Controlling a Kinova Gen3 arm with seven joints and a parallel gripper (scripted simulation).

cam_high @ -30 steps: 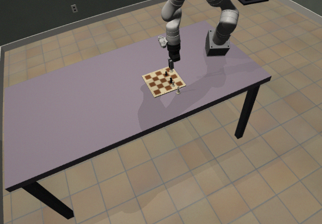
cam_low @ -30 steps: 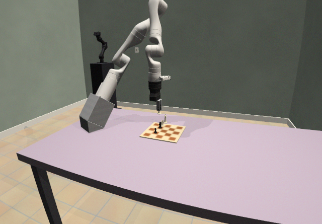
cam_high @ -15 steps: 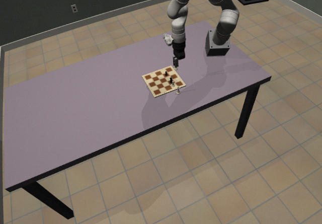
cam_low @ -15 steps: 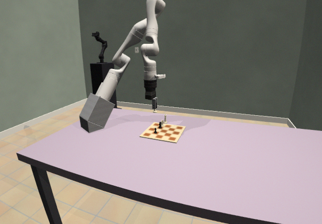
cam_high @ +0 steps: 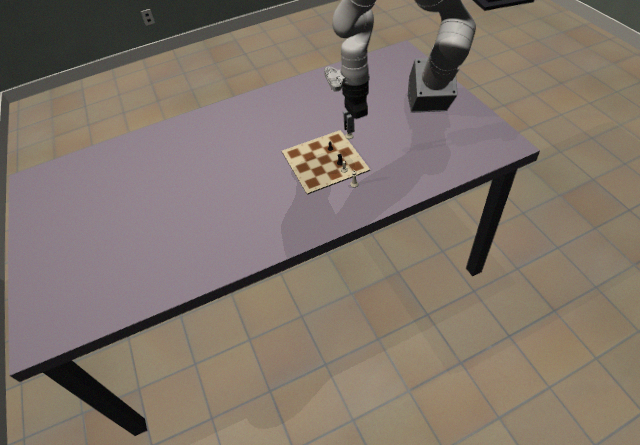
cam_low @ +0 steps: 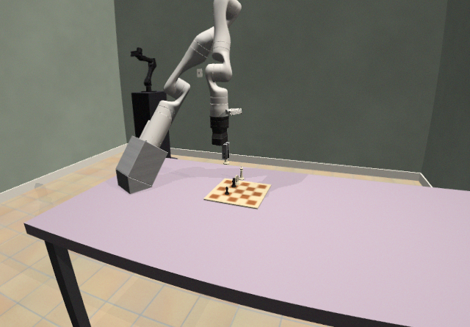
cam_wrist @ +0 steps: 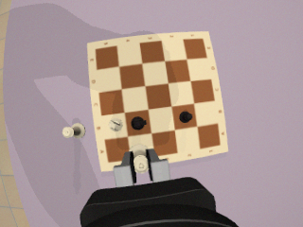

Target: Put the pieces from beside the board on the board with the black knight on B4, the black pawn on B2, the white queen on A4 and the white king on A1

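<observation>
Now: hand 4 cm short of the black knight and 13 cm above it. Also, from my hand: black pawn 5 cm ahead, 7 cm to the right, 13 cm below; chessboard 8 cm ahead, 3 cm to the right, 14 cm below.
</observation>
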